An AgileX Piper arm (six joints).
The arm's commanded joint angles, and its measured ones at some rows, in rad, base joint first. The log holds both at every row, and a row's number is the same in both.
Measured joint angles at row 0:
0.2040 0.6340 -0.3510 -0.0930 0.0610 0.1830
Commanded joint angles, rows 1 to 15:
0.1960 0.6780 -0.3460 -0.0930 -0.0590 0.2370
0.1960 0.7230 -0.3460 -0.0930 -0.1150 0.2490
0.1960 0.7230 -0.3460 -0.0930 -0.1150 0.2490
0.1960 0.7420 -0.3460 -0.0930 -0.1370 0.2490
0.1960 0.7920 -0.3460 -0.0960 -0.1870 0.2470
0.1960 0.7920 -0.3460 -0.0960 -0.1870 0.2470
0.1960 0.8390 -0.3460 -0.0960 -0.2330 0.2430
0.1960 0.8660 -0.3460 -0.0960 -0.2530 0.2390
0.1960 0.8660 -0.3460 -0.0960 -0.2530 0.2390
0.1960 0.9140 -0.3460 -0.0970 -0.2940 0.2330
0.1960 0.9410 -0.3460 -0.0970 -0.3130 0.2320
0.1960 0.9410 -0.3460 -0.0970 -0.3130 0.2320
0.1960 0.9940 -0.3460 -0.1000 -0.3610 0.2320
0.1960 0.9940 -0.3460 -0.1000 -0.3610 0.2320
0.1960 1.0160 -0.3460 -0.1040 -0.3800 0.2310
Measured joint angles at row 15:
0.2040 0.9610 -0.3490 -0.0910 -0.3090 0.2350
